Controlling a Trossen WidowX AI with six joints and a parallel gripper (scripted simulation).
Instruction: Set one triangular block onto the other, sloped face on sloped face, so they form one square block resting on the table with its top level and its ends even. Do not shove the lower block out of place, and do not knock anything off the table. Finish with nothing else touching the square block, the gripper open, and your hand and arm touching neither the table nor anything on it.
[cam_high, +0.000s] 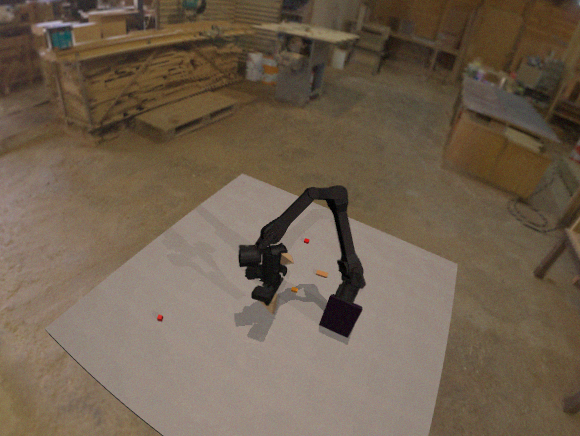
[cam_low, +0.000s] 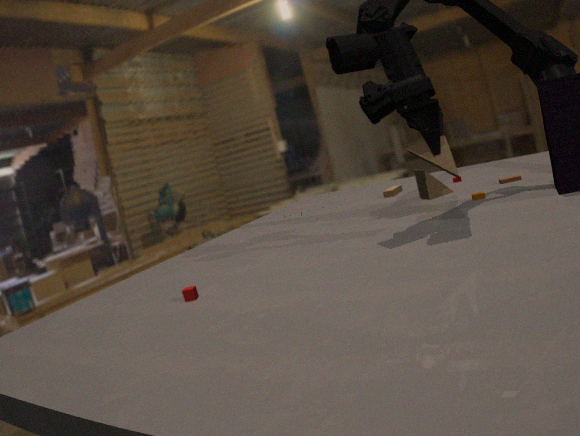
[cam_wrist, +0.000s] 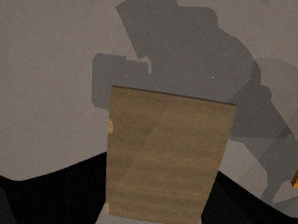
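The triangular block lies 8 cm ahead of my gripper tip, 29 cm to the right of it and 9 cm below it. Also, from my gripper tip: orange-brown bar (10 cm behind, 31 cm to the right, 10 cm below); red cube (32 cm ahead, 22 cm to the left, 9 cm below); orange piece (4 cm behind, 17 cm to the right, 10 cm below).
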